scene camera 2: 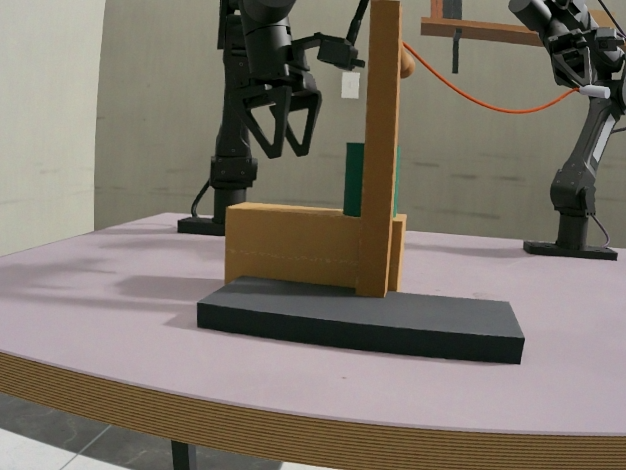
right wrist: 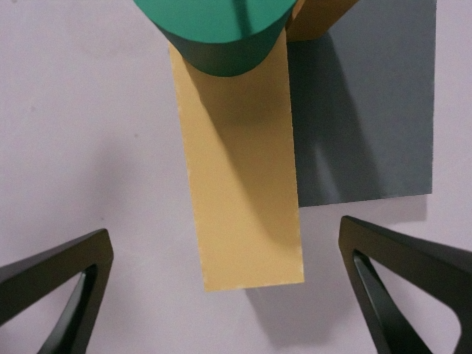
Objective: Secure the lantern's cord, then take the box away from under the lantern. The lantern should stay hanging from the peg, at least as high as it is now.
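Pixels of known places: left gripper, fingertip midpoint: (scene camera 2: 587, 89); right gripper, fingertip midpoint: (scene camera 2: 289, 157) (right wrist: 225, 235); left arm's base at its link origin: (scene camera 2: 570, 251).
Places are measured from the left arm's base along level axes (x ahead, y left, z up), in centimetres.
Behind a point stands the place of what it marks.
The green lantern (scene camera 2: 353, 179) {x 46.6, y -41.9, z 13.4 cm} (right wrist: 215, 20) {x 43.9, y -42.4, z 17.4 cm} is upright at the top of the tan box (scene camera 2: 293, 247) {x 46.9, y -48.0, z 5.5 cm} (right wrist: 245, 200) {x 43.6, y -50.2, z 9.4 cm}, partly behind the wooden post (scene camera 2: 380, 151) {x 51.4, y -39.0, z 16.6 cm} (right wrist: 320, 15) {x 49.8, y -40.5, z 7.9 cm}; whether it touches the box cannot be told. The orange cord (scene camera 2: 510, 111) {x 27.0, y -20.9, z 24.2 cm} sags from beside the round peg end (scene camera 2: 407, 65) {x 31.6, y -36.5, z 28.9 cm} to a white handle (scene camera 2: 596, 91) {x 22.4, y -5.4, z 29.6 cm}. My left gripper (scene camera 2: 586, 86) {x 19.8, y -6.1, z 30.0 cm} is shut on the white handle, held up at the right. My right gripper (scene camera 2: 288, 153) {x 42.7, y -49.8, z 15.4 cm} (right wrist: 225, 235) {x 42.7, y -49.8, z 15.4 cm} is open and empty, pointing down above the box's free end, with one finger out to each side in the right wrist view.
A dark grey base slab (scene camera 2: 353, 323) {x 60.4, y -39.9, z 1.8 cm} (right wrist: 370, 125) {x 54.6, y -48.0, z 1.9 cm} carries the post and lies alongside the box. The pale table top (scene camera 2: 303, 379) {x 67.8, y -42.9, z -0.6 cm} (right wrist: 75, 125) {x 29.5, y -43.4, z -0.6 cm} ends at a front edge (scene camera 2: 252, 419) {x 73.6, y -45.3, z -1.5 cm}. A wooden shelf (scene camera 2: 480, 31) is on the back wall.
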